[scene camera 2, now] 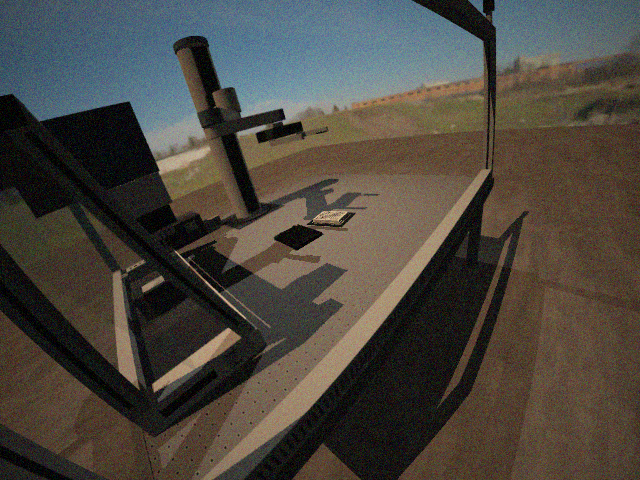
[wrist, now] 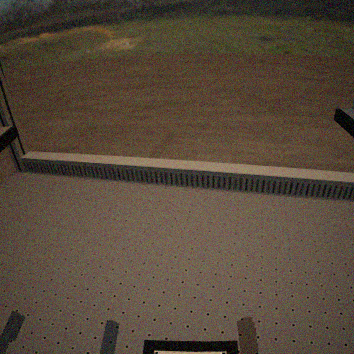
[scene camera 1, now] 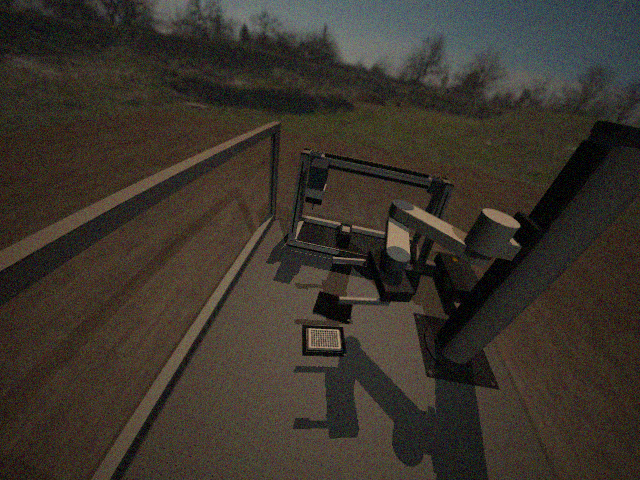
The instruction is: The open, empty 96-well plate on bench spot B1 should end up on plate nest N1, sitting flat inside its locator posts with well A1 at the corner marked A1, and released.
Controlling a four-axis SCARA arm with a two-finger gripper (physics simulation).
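Places are measured from the arm's base along level axes (x ahead, y left, z up), in millimetres.
Pixels of known places: gripper, fingertip midpoint: (scene camera 2: 315, 132) (wrist: 167, 98) (scene camera 1: 335, 278); arm's base, origin of the base link: (scene camera 2: 250, 216) (scene camera 1: 451, 349).
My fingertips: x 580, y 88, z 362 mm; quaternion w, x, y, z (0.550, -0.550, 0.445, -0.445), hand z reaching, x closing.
Note:
For each thing: its middle in the pictures, then the offset to it from my fingertips. "spot": a spot on its surface instead.
- pale 96-well plate, body centre: (scene camera 2: 330, 217) (scene camera 1: 324, 339) dz -340, dx -23, dy -1 mm
- empty dark square pad, surface spot: (scene camera 2: 298, 236) (scene camera 1: 330, 303) spot: dz -337, dx -26, dy -181 mm
- dark box, surface spot: (scene camera 1: 454, 273) spot: dz -234, dx -653, dy -460 mm
The pale 96-well plate (scene camera 1: 324, 339) (scene camera 2: 332, 215) lies flat on a black-rimmed base on the bench. Its pale edge (wrist: 190, 352) shows at the bottom of the wrist view. An empty dark square pad (scene camera 1: 332, 306) (scene camera 2: 298, 236), which looks like nest N1, lies beside it, towards the gantry frame. Labels, locator posts and the A1 mark are too small and dark to make out. My gripper (scene camera 1: 336, 279) (wrist: 167, 98) is open and empty, raised well above the bench. Its fingers (scene camera 2: 314, 132) are apart from the plate and the pad.
A gantry frame (scene camera 1: 379, 169) stands at the bench's far end in scene camera 1. The arm's thick column (scene camera 1: 537, 242) (scene camera 2: 227, 149) rises at one side. A dark box (scene camera 1: 454, 273) stands near it. A raised rail (scene camera 2: 413, 273) (wrist: 190, 167) edges the bench.

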